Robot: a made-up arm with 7 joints. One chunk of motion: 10 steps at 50 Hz.
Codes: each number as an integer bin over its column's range. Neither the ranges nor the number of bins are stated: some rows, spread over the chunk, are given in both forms.
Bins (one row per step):
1: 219 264 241 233 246 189 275
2: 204 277 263 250 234 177 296
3: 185 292 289 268 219 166 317
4: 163 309 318 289 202 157 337
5: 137 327 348 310 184 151 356
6: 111 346 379 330 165 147 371
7: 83 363 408 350 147 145 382
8: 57 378 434 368 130 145 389
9: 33 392 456 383 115 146 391
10: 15 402 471 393 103 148 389
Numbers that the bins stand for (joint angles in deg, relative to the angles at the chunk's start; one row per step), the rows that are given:
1: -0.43 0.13 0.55 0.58 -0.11 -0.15 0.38
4: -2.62 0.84 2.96 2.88 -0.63 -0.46 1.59
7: -5.75 1.68 5.77 5.38 -1.27 -0.58 2.48
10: -8.41 2.29 7.75 7.15 -1.79 -0.55 2.61
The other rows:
2: -1.02 0.34 1.23 1.27 -0.25 -0.27 0.79
3: -1.76 0.57 2.05 2.01 -0.43 -0.38 1.20
5: -3.64 1.12 3.90 3.74 -0.84 -0.52 1.97
6: -4.66 1.42 4.87 4.56 -1.06 -0.56 2.26
8: -6.77 1.92 6.59 6.12 -1.47 -0.58 2.61
9: -7.71 2.14 7.28 6.74 -1.65 -0.57 2.65

